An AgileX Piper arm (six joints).
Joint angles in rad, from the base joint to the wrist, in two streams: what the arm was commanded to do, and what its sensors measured. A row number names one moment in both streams.
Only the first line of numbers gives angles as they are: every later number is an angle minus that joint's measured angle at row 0.
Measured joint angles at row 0: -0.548, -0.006, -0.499, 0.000, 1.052, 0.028
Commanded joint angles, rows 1 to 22: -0.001, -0.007, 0.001, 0.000, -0.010, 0.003; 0.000, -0.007, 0.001, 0.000, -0.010, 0.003; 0.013, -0.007, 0.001, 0.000, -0.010, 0.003; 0.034, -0.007, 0.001, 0.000, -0.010, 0.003; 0.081, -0.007, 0.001, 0.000, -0.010, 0.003; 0.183, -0.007, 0.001, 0.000, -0.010, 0.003; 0.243, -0.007, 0.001, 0.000, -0.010, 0.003; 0.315, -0.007, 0.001, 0.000, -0.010, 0.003; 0.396, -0.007, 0.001, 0.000, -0.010, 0.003; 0.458, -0.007, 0.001, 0.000, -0.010, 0.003; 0.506, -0.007, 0.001, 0.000, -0.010, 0.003; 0.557, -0.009, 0.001, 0.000, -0.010, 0.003; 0.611, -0.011, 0.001, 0.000, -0.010, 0.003; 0.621, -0.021, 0.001, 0.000, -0.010, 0.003; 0.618, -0.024, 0.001, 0.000, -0.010, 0.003; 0.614, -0.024, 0.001, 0.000, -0.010, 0.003; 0.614, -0.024, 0.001, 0.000, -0.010, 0.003; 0.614, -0.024, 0.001, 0.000, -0.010, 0.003; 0.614, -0.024, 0.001, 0.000, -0.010, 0.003; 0.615, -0.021, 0.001, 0.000, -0.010, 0.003; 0.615, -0.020, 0.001, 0.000, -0.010, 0.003; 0.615, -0.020, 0.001, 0.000, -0.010, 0.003
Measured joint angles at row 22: 0.616, 0.000, 0.000, 0.000, 0.000, 0.000
